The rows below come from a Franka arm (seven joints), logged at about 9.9 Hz.
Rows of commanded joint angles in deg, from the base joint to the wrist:
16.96 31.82 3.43 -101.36 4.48 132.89 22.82
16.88 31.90 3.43 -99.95 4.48 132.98 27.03
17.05 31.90 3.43 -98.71 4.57 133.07 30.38
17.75 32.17 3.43 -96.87 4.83 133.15 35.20
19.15 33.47 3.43 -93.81 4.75 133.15 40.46
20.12 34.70 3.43 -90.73 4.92 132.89 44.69
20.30 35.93 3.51 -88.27 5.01 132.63 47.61
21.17 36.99 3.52 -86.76 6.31 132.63 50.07
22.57 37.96 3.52 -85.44 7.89 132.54 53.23
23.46 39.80 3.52 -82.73 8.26 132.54 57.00
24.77 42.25 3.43 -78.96 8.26 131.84 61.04
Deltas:
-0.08 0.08 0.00 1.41 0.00 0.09 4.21
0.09 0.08 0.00 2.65 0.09 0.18 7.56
0.79 0.35 0.00 4.49 0.35 0.26 12.38
2.19 1.65 0.00 7.55 0.27 0.26 17.64
3.16 2.88 0.00 10.63 0.44 0.00 21.87
3.34 4.11 0.08 13.09 0.53 -0.26 24.79
4.21 5.17 0.09 14.60 1.83 -0.26 27.25
5.61 6.14 0.09 15.92 3.41 -0.35 30.41
6.50 7.98 0.09 18.63 3.78 -0.35 34.18
7.81 10.43 0.00 22.40 3.78 -1.05 38.22

